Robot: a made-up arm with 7 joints.
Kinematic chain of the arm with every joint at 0, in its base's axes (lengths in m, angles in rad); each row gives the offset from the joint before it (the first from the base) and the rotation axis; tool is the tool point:
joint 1: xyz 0 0 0.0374 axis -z
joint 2: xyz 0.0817 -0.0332 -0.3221 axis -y
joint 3: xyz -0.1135 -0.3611 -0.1 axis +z
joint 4: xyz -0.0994 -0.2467 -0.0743 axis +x
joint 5: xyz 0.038 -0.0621 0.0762 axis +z
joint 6: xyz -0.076 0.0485 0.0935 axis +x
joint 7: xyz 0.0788 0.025 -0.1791 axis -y
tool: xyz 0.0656 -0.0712 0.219
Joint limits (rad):
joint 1: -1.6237..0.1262
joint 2: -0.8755..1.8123
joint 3: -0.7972..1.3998
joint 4: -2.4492..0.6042
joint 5: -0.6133..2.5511
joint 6: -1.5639..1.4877
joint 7: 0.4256..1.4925
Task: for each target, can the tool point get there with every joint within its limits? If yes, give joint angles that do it. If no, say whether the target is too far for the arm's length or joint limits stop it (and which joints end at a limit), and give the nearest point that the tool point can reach.
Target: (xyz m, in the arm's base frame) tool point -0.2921 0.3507 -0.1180
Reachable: no: joint limits stop it (at a limit: joint 1, joint 2, joint 3, joint 6, joint 7) | nearest point -0.2780 -0.1669 -0.1813 | short by 0.522 m
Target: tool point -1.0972 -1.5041 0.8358
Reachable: no: too far | nearest point -0.4858 -0.7419 0.0546 | short by 1.251 m
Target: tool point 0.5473 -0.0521 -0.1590
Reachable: yes | joints -1.3898 -0.5575 0.7536 -1.1774 1.5998 -1.1541 0.9248
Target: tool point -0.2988 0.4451 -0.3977
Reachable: no: joint limits stop it (at a limit: joint 1, joint 2, joint 3, joint 4, joint 6, joint 7) | nearest point 0.1810 0.3680 -0.4803 | short by 0.493 m
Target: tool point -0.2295 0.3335 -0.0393
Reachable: no: joint limits stop it (at a limit: joint 1, joint 2, joint 3, joint 6, joint 7) | nearest point -0.2449 -0.1726 -0.1476 | short by 0.518 m
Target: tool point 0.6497 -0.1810 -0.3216
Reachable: yes | joints -0.7139 -0.1408 1.2016 0.0863 2.0585 -0.3416 0.8879
